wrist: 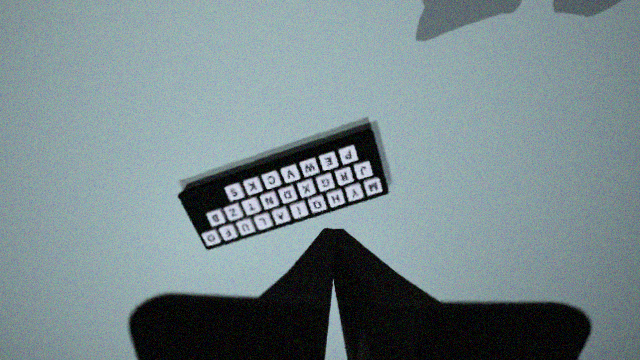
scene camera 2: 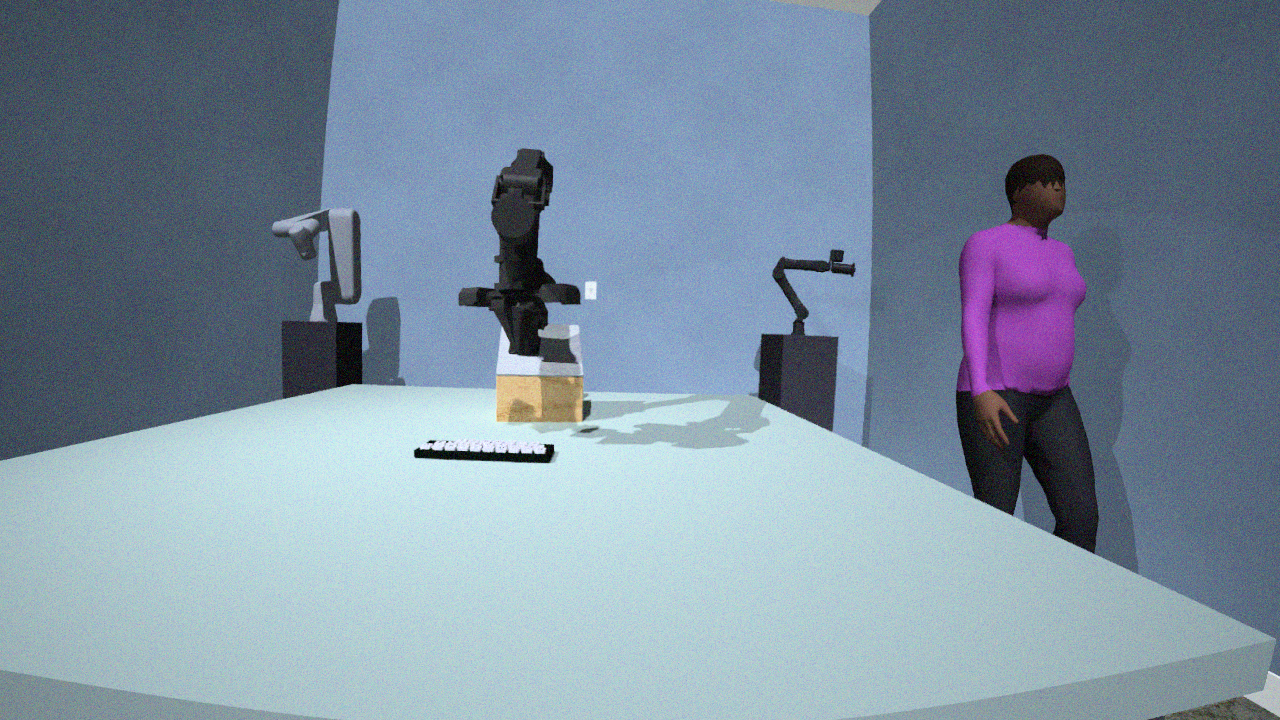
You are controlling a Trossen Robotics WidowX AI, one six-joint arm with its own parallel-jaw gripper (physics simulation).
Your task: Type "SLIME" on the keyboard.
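Frame: origin at the arm's base, x ahead, y left, z up, level; millimetres.
Seen in the pictures: gripper, fingertip midpoint: (wrist: 332, 238) (scene camera 2: 518, 352).
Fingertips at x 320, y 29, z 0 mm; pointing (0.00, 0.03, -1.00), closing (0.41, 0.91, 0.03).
Note:
Pixels of each thing's middle, then the offset from my fingertips to it. Level surfaces: height alone.
- black keyboard, body centre: (wrist: 284, 193) (scene camera 2: 485, 449) dx +19, dy -45, dz -147 mm
- S key, body centre: (wrist: 235, 191) dx -2, dy -87, dz -141 mm
- M key, body centre: (wrist: 372, 186) dx +43, dy +39, dz -141 mm
- pale table, its level: dz -156 mm
A black keyboard (scene camera 2: 484, 454) (wrist: 295, 187) with white letter keys lies on the pale table. In the wrist view it sits left of centre, tilted, with its letters upside down. The S key (wrist: 234, 192) is at the left end of the row farthest from the gripper, and the M key (wrist: 373, 186) is at the right end of the nearest row. The L, I and E keys are small and blurred. My gripper (scene camera 2: 525, 351) (wrist: 332, 238) is shut and empty, its tips together. It hangs well above the table, clear of the keyboard, and in scene camera 2 it stands behind it.
The pale table (scene camera 2: 537, 573) carries a wooden block with a white top (scene camera 2: 539, 398) behind the keyboard. Two other arms stand on dark pedestals (scene camera 2: 308, 358) (scene camera 2: 796, 380) beyond the table. A person in a purple top (scene camera 2: 1023, 308) is at the right. Arm shadows fall on the table.

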